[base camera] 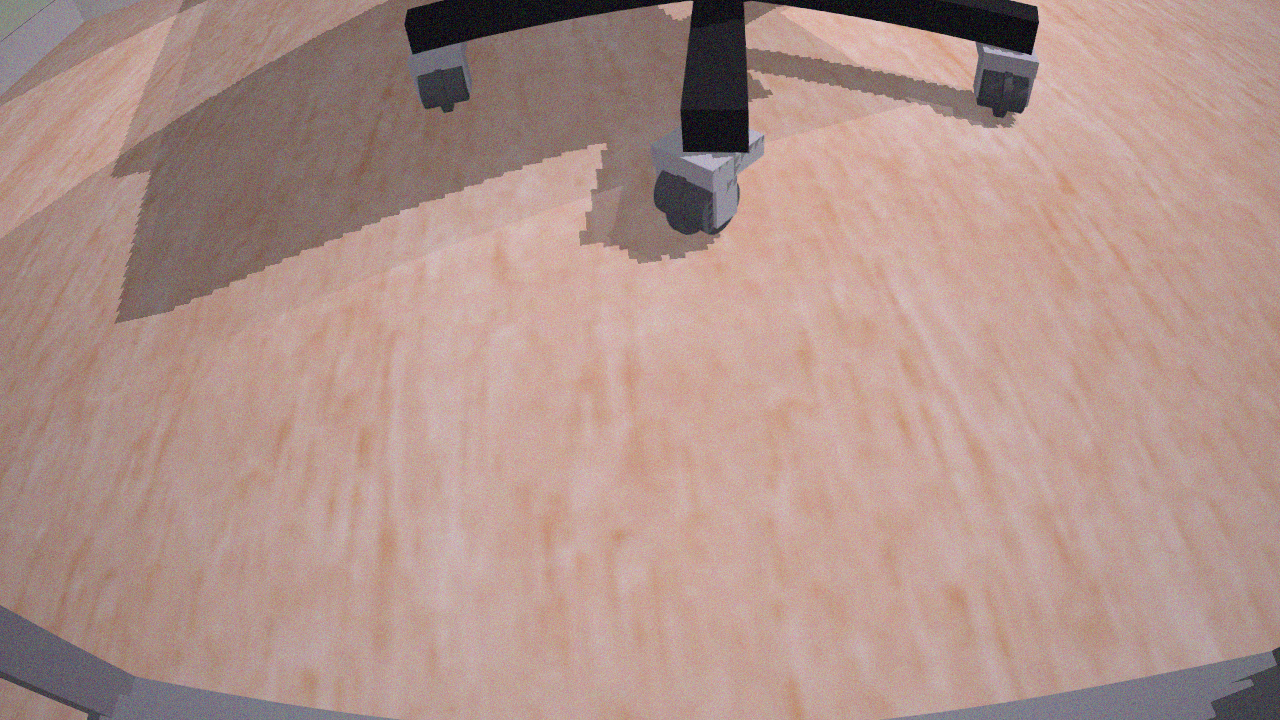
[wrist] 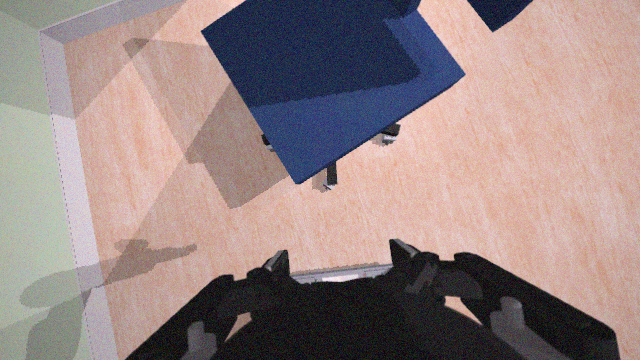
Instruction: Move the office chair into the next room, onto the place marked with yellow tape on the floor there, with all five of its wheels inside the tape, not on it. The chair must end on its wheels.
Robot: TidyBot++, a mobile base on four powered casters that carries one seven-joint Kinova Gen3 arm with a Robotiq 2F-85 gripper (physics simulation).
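Frame: origin at the arm's base, x ahead, y left, z up, level; centimetres.
Seen in the pictures: gripper, fingertip midpoint: (wrist: 338,256).
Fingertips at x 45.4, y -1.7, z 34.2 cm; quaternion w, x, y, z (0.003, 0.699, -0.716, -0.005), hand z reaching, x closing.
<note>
Offsets run from my fingertips to a thing's top centre. "*": to the spot under its first point.
The office chair stands upright on its wheels. In the base camera view its black star base @[* dx +12.2, dy -1.3, dz -63.1 cm] (base camera: 715,76) crosses the top, with three grey casters showing; the nearest caster @[* dx +6.1, dy +0.6, dz -69.2 cm] (base camera: 696,192) points toward me. In the wrist view the blue seat (wrist: 320,75) is seen from above, one corner toward me, and part of the blue backrest (wrist: 500,11) shows at the top edge. My gripper (wrist: 338,256) is open and empty, pointing down on the near side of the chair, apart from the seat. The yellow tape does not show in either view.
A pale green wall (wrist: 30,165) with a light skirting board (wrist: 75,165) runs along the left in the wrist view and meets another wall at the upper left. The edge of my base (base camera: 223,702) shows along the bottom of the base camera view. Shadows lie left of the chair.
</note>
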